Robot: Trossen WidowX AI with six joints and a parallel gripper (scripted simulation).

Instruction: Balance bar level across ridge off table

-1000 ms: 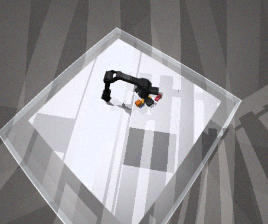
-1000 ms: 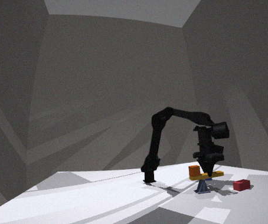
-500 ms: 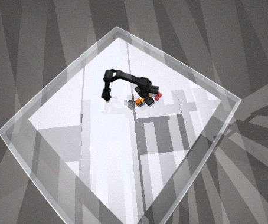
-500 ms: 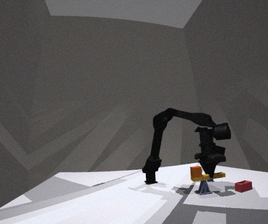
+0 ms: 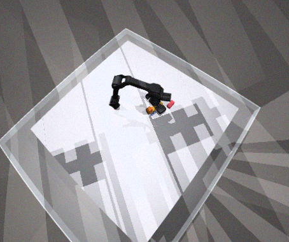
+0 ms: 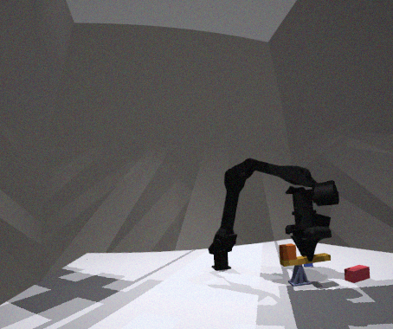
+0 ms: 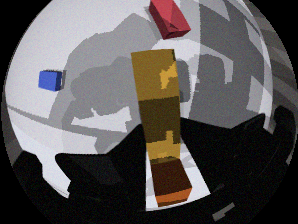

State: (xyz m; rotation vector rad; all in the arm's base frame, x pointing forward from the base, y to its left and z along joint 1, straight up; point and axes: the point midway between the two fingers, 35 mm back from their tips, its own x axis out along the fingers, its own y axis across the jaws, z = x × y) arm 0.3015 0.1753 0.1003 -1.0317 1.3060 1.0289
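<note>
My gripper tip is 70 mm short of the red block, 120 mm to the right of it and 50 mm above it. Also, from my gripper tip: blue block 160 mm behind, 130 mm to the left, 60 mm below.
</note>
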